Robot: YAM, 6 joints.
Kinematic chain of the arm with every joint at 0, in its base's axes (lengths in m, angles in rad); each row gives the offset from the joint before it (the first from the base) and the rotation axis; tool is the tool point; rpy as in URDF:
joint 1: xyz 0 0 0.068 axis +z
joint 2: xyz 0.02 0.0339 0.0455 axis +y
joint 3: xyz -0.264 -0.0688 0 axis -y
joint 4: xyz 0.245 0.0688 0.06 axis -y
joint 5: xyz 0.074 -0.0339 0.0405 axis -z
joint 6: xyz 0.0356 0 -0.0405 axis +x
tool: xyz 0 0 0 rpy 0 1.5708 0
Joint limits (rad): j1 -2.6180..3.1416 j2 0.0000..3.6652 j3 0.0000..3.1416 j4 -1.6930..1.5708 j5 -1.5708..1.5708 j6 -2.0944..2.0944
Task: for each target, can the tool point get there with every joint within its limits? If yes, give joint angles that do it. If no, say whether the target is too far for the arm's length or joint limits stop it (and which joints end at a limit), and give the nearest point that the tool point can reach.
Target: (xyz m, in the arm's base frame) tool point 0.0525 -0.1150 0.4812
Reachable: yes | joints -0.8888 0.9151 0.9599 1.2876 1.1011 -1.5731
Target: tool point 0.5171 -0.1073 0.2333
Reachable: yes | joints -0.1462 2.2948 1.8985 -0.0400 1.0479 -0.3843
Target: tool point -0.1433 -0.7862 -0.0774
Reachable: no: too far | nearest point -0.1126 -0.6177 -0.0354 | short by 0.176 m
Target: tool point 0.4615 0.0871 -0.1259
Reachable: yes | joints 0.1359 2.9353 1.7789 -0.0369 -0.7319 -0.3429
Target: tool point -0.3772 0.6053 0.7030
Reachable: no: too far | nearest point -0.2627 0.4216 0.5189 | short by 0.284 m
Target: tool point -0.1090 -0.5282 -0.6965
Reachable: no: too far | nearest point -0.0791 -0.3831 -0.3511 | short by 0.376 m
